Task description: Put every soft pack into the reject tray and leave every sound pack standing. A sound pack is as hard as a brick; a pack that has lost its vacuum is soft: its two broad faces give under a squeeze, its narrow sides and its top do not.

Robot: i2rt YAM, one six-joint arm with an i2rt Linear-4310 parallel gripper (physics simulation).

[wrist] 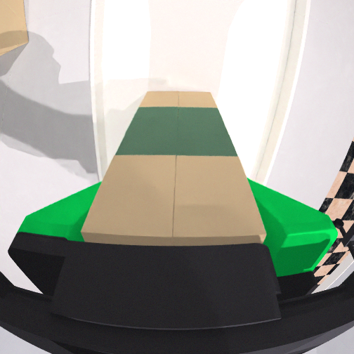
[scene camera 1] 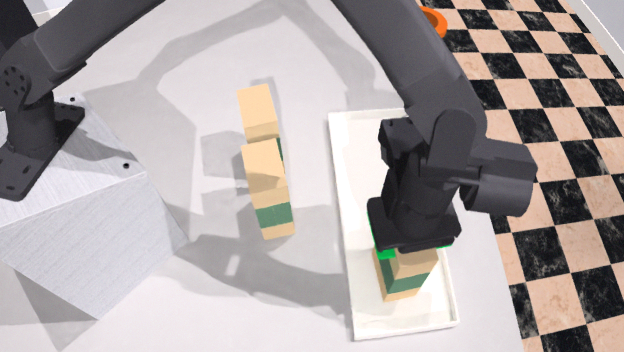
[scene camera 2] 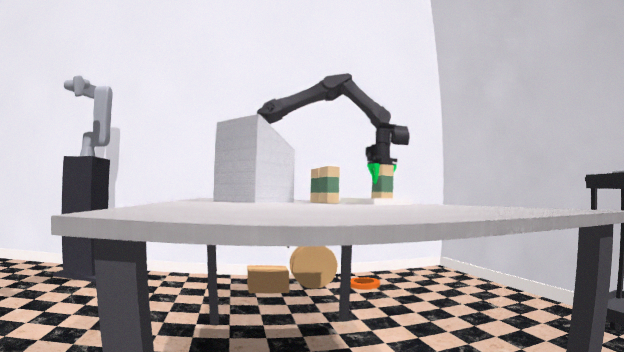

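Seen in the pictures: gripper, fingertip midpoint: [scene camera 1: 399,250] [scene camera 2: 381,184]; arm's base, origin of the base link: [scene camera 1: 34,147] [scene camera 2: 255,135].
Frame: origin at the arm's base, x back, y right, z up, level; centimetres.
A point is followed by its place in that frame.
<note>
My gripper [scene camera 1: 414,254] {x -47.3, y 3.0, z -17.3 cm} [scene camera 2: 383,171] [wrist: 176,174] is shut on a tan pack with a green band [scene camera 1: 410,283] {x -48.7, y 7.7, z -17.4 cm} [scene camera 2: 384,184] {x -47.1, y 8.2, z -17.5 cm} [wrist: 176,131]. Its green fingers are at two opposite sides of the pack, near the top. The pack is upright inside the white reject tray [scene camera 1: 360,150] {x -42.2, y -18.7, z -24.3 cm} [scene camera 2: 356,201] {x -39.3, y -4.0, z -23.8 cm} [wrist: 99,125], towards its front end, with its base at or very near the tray floor. Two more packs stand upright in a row on the table left of the tray: a rear one [scene camera 1: 256,104] {x -26.1, y -16.5, z -10.7 cm} and a front one [scene camera 1: 266,172] {x -29.3, y -4.4, z -10.7 cm}. Part of a pack [wrist: 11,22] shows in the wrist view.
A large grey block [scene camera 1: 100,245] {x -8.3, y 8.2, z -10.4 cm} [scene camera 2: 236,160] {x 5.4, y 9.2, z -10.3 cm} carries the arm's base at the left of the table [scene camera 1: 310,320] {x -35.6, y 11.4, z -24.7 cm} [scene camera 2: 200,232] {x -4.2, y 99.0, z -25.5 cm}. The tray's low walls surround the held pack. An orange ring [scene camera 1: 442,26] [scene camera 2: 365,287] lies on the checkered floor beyond the table.
</note>
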